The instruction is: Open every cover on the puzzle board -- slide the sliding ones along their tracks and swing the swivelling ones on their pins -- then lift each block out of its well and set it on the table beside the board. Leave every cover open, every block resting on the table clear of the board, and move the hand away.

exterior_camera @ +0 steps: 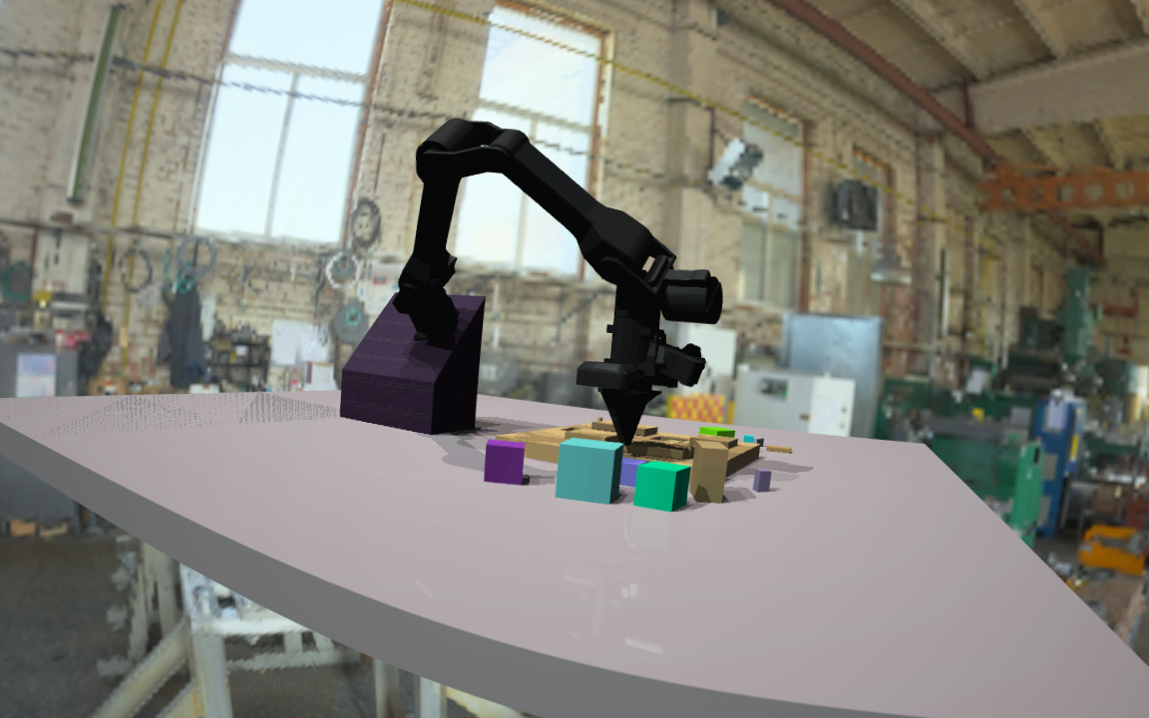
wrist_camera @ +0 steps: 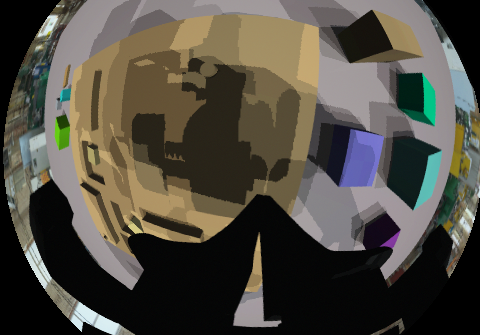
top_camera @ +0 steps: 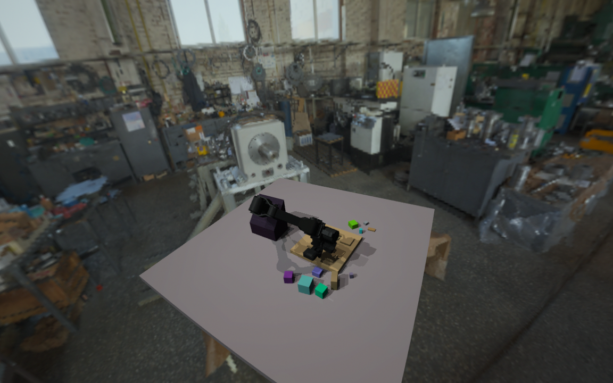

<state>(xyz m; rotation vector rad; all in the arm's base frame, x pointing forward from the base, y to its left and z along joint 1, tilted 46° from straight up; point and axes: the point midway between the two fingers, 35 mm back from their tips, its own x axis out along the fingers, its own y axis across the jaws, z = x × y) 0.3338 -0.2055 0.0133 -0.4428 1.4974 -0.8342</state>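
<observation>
Now: gripper tip 1 cm short of the tan puzzle board, 13 cm to the right of it and 1 cm above it. Round my gripper tip: brown block 11 cm ahead, 11 cm to the right; then tiny purple block 18 cm ahead, 4 cm to the right, 2 cm below; then violet block 2 cm ahead, 8 cm to the right, 2 cm below.
</observation>
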